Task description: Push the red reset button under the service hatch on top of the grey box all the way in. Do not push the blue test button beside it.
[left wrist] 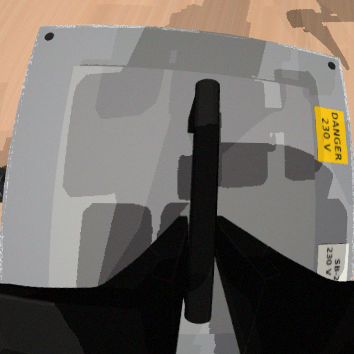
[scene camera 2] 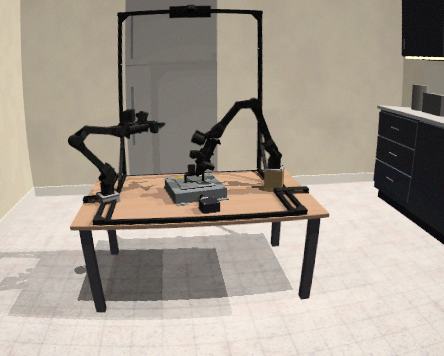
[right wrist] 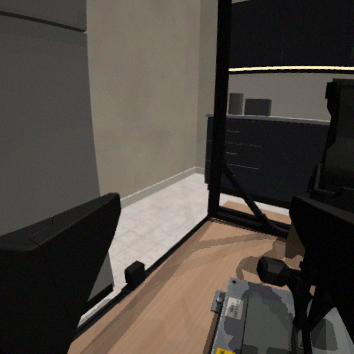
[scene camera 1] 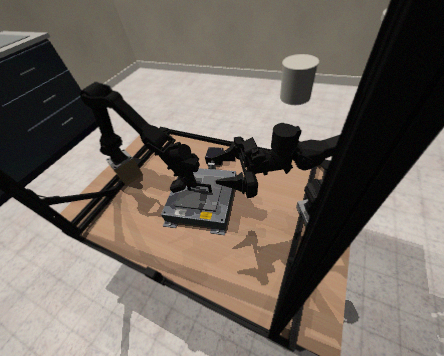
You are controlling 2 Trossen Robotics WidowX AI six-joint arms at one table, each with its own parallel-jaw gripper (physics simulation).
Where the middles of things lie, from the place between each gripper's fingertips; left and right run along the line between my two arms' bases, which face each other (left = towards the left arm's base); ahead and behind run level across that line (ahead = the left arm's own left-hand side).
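With respect to the grey box [scene camera 1: 217, 220], my left gripper is 60 mm above it, 60 mm short of it and 20 mm to the left of it.
From my right hand I find the grey box 340 mm below, 180 mm ahead and 150 mm to the left.
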